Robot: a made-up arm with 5 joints.
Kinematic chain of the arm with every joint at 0, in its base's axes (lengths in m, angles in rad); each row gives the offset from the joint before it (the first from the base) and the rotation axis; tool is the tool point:
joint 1: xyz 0 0 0.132 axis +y
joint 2: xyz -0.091 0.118 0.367 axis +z
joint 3: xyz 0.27 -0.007 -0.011 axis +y
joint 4: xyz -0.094 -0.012 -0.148 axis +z
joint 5: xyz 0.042 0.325 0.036 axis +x
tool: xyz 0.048 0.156 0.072
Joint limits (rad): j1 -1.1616..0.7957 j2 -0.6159..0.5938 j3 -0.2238..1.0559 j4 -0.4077..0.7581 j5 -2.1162..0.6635
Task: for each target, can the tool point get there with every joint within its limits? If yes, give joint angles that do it. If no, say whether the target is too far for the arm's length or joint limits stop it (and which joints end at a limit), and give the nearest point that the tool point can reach.
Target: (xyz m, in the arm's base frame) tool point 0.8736 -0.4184 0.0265
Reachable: no: joint limits stop it (at a limit: joint 1, joint 2, joint 4, joint 5) | nearest point 0.5876 0.1342 0.1018 | short by 0.627 m
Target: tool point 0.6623 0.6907 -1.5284
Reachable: no: too far | nearest point 0.4478 0.3046 -0.0956 | short by 1.499 m
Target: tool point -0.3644 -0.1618 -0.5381
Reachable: no: joint limits stop it (at a limit: joint 1, joint 2, joint 4) | nearest point -0.3702 0.3254 -0.1124 | short by 0.647 m
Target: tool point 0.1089 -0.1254 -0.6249
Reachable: no: joint limits stop it (at a limit: joint 1, joint 2, joint 4) | nearest point 0.3421 0.0865 -0.0945 | short by 0.617 m
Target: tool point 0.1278 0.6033 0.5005
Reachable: yes | joints -0.0249 0.3418 0.0762 -0.2619 0.4203
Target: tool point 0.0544 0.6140 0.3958
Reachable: yes | joints -0.0442 0.0627 0.1082 0.1347 -0.3812
